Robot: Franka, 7 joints.
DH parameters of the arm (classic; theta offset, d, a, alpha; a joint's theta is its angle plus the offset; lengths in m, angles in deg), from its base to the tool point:
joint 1: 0 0.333 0 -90
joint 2: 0 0 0 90
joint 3: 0 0.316 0.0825 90
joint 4: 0 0 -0.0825 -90
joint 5: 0 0.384 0 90
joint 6: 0 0 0.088 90
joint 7: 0 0.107 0 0
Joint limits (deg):
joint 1: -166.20..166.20
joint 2: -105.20..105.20
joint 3: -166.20..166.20
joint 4: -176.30..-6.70
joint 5: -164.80..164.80
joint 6: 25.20..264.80
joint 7: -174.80..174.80
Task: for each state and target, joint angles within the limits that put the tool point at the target. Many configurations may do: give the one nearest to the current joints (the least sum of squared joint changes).
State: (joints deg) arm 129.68 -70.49 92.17 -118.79 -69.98 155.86 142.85
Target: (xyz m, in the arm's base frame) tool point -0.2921 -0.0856 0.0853
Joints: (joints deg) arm 117.11 -74.84 119.61 -157.07 -74.33 161.27 142.85
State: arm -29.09 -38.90 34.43 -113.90 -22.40 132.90 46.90
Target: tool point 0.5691 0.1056 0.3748
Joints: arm -23.48 8.65 35.08 -120.46 -22.44 135.93 46.90
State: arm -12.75 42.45 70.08 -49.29 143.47 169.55 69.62
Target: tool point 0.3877 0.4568 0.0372
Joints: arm 4.55 76.43 52.72 -88.10 145.42 180.53 69.62
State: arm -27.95 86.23 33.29 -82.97 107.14 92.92 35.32
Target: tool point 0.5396 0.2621 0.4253
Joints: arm -37.06 63.60 71.73 -106.32 94.72 69.09 35.32
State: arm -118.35 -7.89 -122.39 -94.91 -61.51 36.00 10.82
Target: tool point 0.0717 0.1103 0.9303
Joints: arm -129.77 29.70 -160.37 -72.92 -71.55 29.97 10.82
